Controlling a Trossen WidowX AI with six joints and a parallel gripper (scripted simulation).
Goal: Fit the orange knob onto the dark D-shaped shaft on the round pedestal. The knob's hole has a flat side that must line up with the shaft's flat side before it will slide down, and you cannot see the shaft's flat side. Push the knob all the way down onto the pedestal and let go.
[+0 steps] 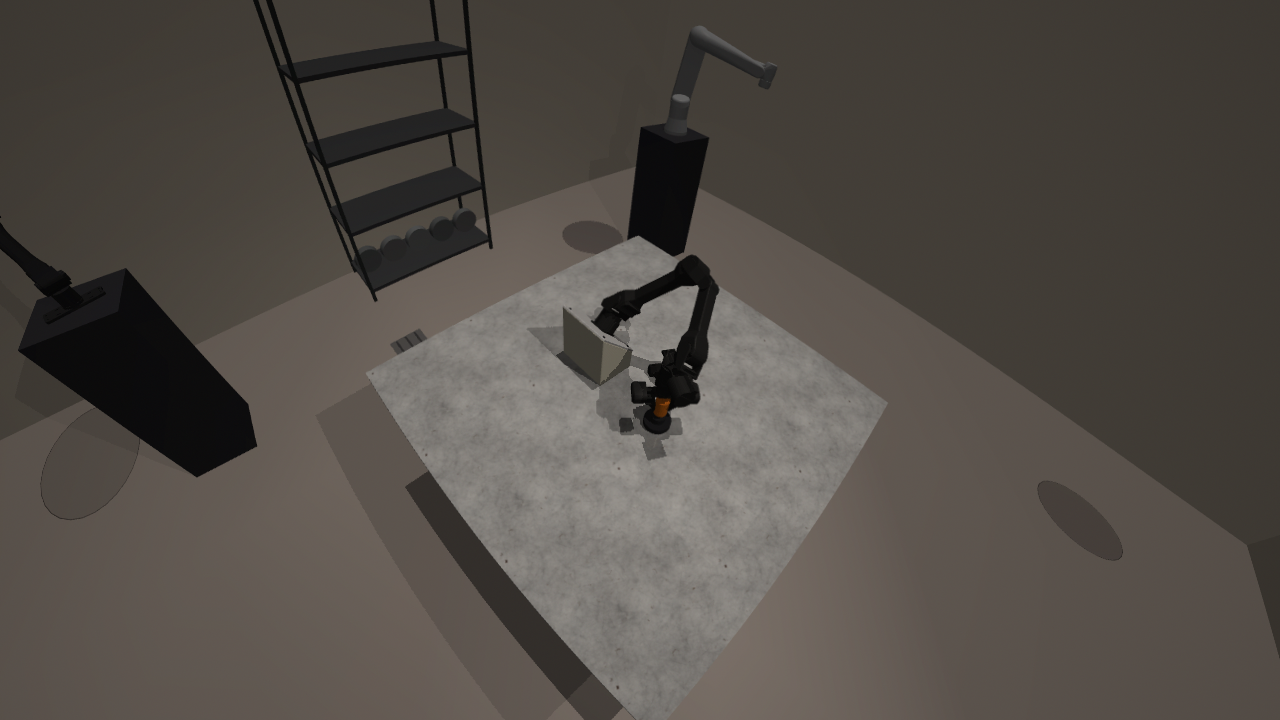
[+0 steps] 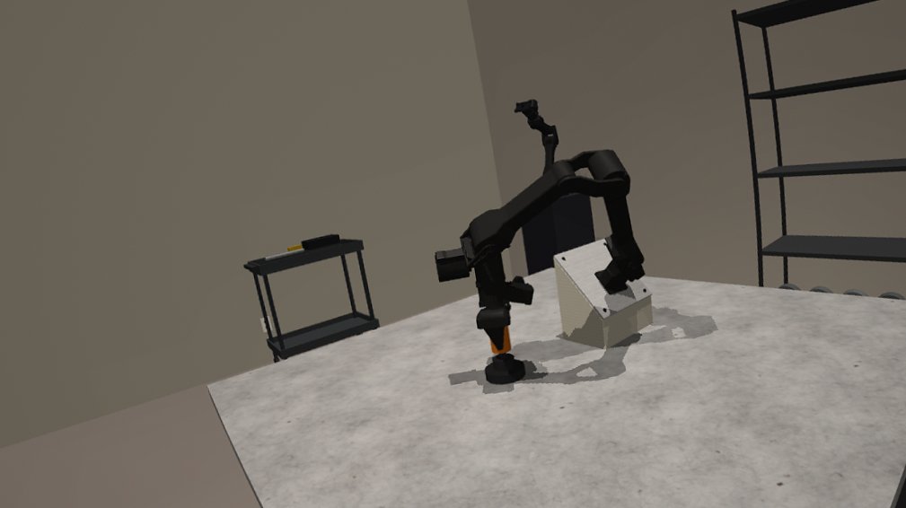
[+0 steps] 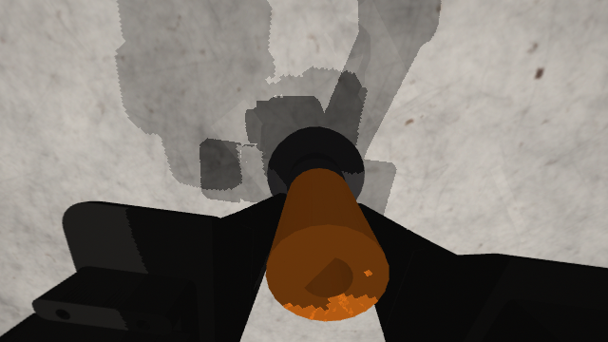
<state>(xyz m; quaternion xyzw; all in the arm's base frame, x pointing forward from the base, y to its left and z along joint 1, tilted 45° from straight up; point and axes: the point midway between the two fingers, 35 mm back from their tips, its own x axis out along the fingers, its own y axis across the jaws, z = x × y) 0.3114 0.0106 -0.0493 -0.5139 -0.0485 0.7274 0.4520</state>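
My gripper tip is now 20 mm below the orange knob. From my gripper tip the other things lie so: dark round pedestal 40 mm below.
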